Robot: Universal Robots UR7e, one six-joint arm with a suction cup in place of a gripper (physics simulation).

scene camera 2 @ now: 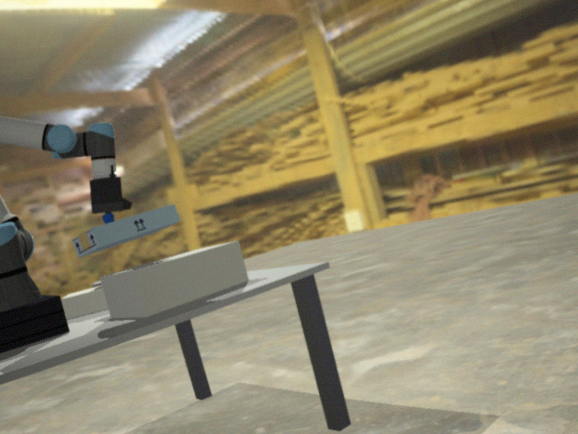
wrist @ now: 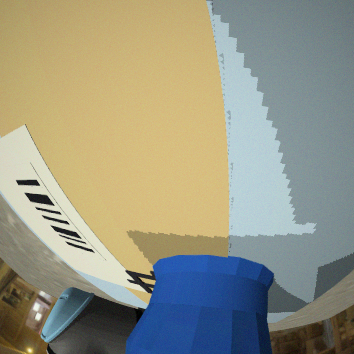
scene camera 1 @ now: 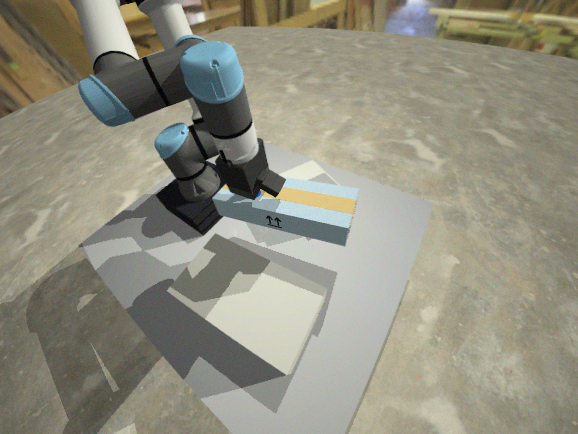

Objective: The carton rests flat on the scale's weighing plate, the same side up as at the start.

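Seen in the pictures: hand, its tool point: (wrist: 193, 261); arm's base, origin of its link: (scene camera 2: 16, 305) (scene camera 1: 201, 186).
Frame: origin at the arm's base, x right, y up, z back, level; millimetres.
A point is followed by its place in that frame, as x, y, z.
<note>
The carton (scene camera 1: 310, 224) @[131, 161, -484] (scene camera 2: 135, 228) @[138, 129, -377] (wrist: 115, 125) is a long light-blue box with an orange tape stripe on top and black up-arrows pointing upward on its side. It hangs in the air, roughly level with the table. My suction gripper (scene camera 1: 258, 193) (scene camera 2: 108, 218) (wrist: 212, 260) has its blue cup on the carton's top, towards one end, and holds it. The scale (scene camera 1: 306, 169) @[-247, -31, -333] (scene camera 2: 85, 303) @[-123, -65, -287] is a low pale unit on the table. In scene camera 1 it lies behind and below the carton, which hides most of it and its weighing plate. The gap between them is hard to judge.
A large pale box (scene camera 1: 270, 310) @[298, 20, -447] (scene camera 2: 175, 281) @[374, -37, -288] stands on the grey table (scene camera 1: 385, 235) @[-87, -100, -682] (scene camera 2: 290, 274) @[560, -100, -529], nearer scene camera 1 than the carton. The arm's black base (scene camera 1: 192, 212) @[115, 0, -51] (scene camera 2: 35, 320) @[125, -45, 12] is beside the carton's gripped end. The right table edge lies beyond the carton's far end.
</note>
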